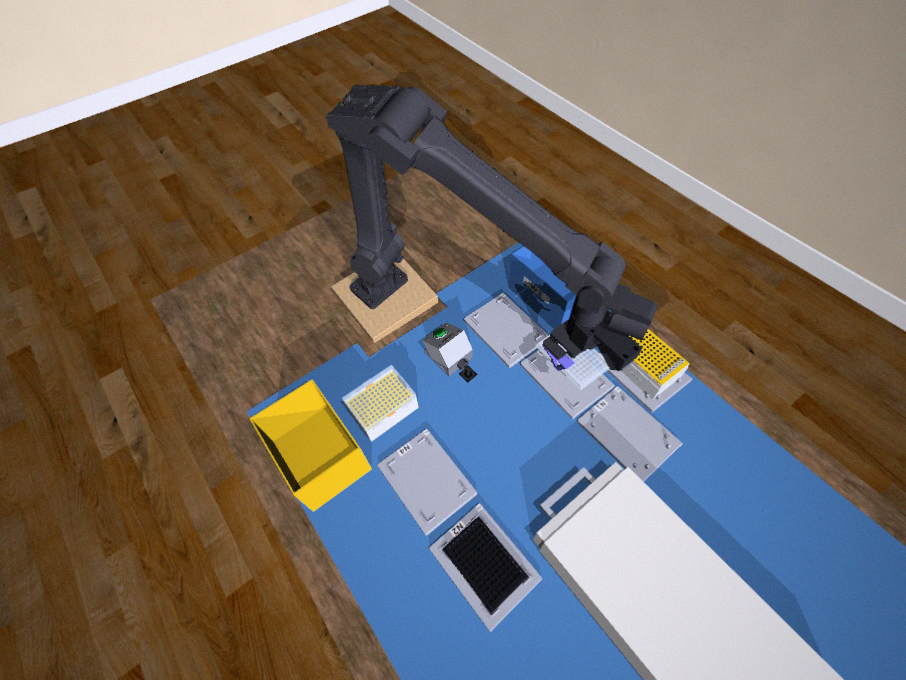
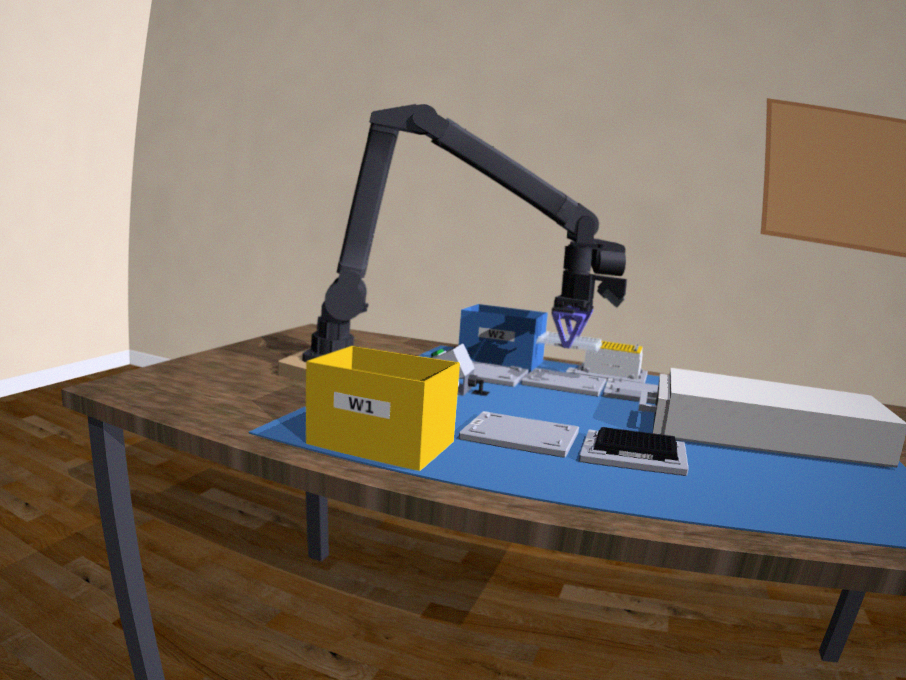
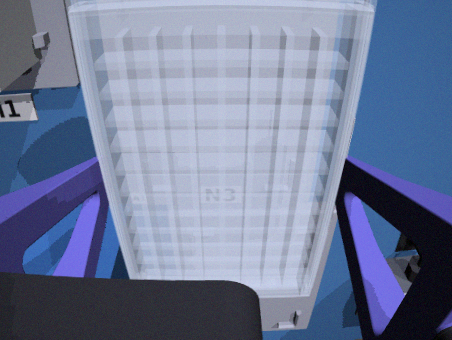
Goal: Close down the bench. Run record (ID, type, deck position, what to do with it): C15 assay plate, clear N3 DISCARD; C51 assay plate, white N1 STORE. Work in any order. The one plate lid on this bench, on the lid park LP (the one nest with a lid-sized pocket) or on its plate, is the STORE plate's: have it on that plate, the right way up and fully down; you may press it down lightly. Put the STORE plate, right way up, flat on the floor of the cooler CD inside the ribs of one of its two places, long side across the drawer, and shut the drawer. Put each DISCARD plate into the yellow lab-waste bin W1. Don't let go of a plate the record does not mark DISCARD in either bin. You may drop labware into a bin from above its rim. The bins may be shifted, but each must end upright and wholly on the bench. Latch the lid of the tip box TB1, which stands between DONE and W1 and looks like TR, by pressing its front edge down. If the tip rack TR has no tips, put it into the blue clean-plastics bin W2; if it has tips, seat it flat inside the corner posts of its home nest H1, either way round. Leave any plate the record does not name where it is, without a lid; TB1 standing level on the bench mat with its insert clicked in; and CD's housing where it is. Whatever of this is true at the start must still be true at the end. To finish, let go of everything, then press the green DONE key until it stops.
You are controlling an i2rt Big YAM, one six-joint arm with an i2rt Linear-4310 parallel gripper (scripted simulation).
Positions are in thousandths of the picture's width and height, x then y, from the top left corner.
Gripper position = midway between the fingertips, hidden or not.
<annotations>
The gripper shows in image 1 (632,526), in image 2 (629,507) and in image 3 (490,499). A yellow bin W1 shows in image 1 (341,651) and in image 2 (441,602); in image 3 it is out of frame. A white cooler CD shows in image 1 (729,873) and in image 2 (781,601); in image 3 it is out of frame. A black plate shows in image 1 (545,845) and in image 2 (685,651); in image 3 it is out of frame.
</annotations>
